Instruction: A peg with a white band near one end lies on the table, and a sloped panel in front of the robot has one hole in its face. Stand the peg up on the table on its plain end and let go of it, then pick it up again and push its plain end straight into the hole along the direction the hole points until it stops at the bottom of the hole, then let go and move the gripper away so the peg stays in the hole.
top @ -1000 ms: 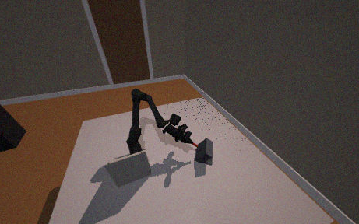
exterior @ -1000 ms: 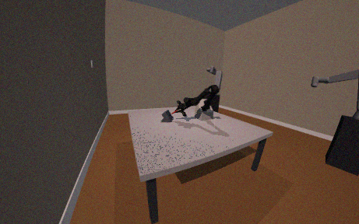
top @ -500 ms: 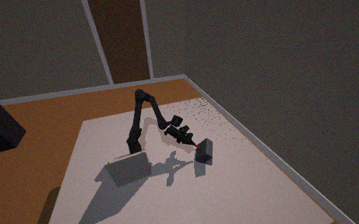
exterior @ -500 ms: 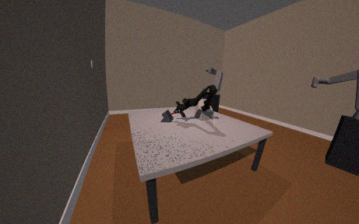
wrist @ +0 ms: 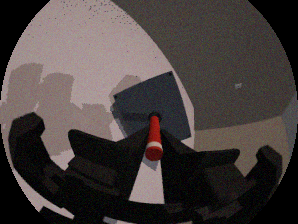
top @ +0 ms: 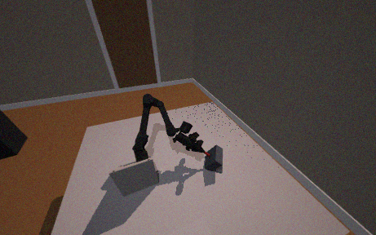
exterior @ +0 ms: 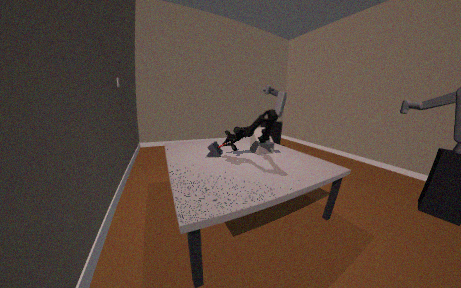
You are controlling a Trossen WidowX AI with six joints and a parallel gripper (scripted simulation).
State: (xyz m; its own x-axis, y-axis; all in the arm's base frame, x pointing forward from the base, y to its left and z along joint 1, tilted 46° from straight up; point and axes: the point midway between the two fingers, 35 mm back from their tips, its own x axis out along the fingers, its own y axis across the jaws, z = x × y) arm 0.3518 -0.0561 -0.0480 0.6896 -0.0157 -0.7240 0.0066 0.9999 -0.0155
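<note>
The sloped panel lies 50 mm ahead of my gripper tip, 40 mm to the right of it and 40 mm below it. From my gripper tip the other things lie so: red peg 10 mm to the left, 10 mm behind, 10 mm above.
</note>
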